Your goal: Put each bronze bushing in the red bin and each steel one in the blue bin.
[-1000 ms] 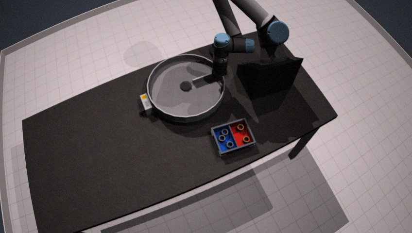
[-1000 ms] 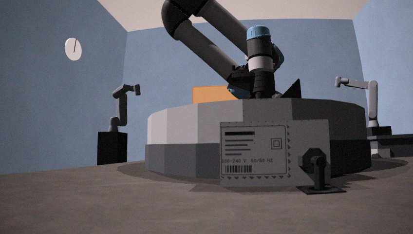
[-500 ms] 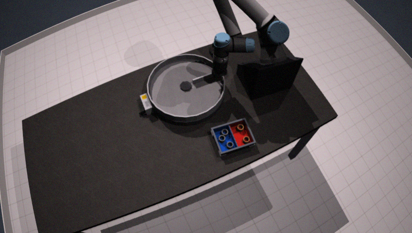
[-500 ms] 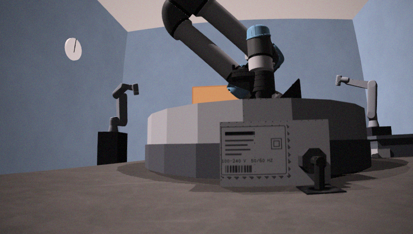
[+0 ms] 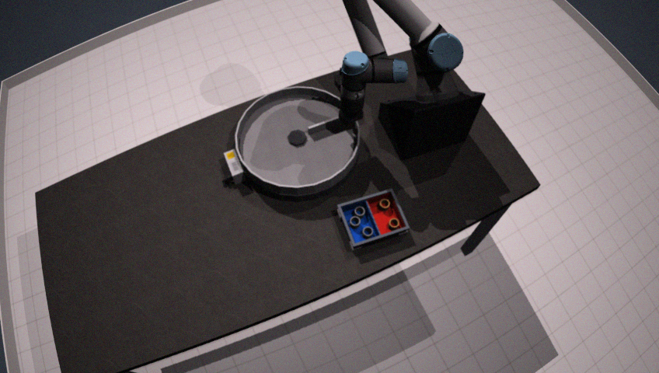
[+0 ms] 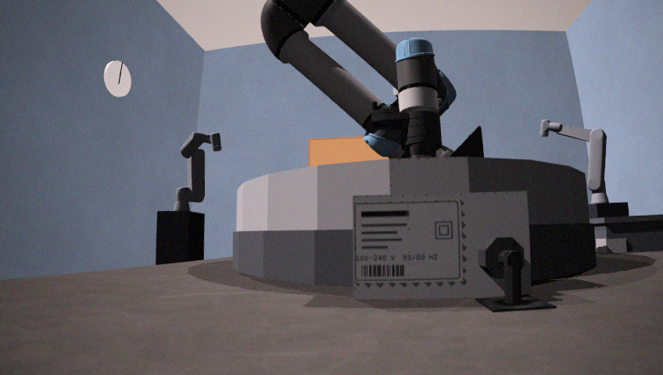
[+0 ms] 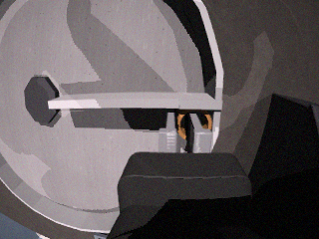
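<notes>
The red bin is 34 cm to the left of my hand, 10 cm ahead of it and 6 cm below it. Round my hand: grey turntable 17 cm ahead, 3 cm to the right, 3 cm below.
</notes>
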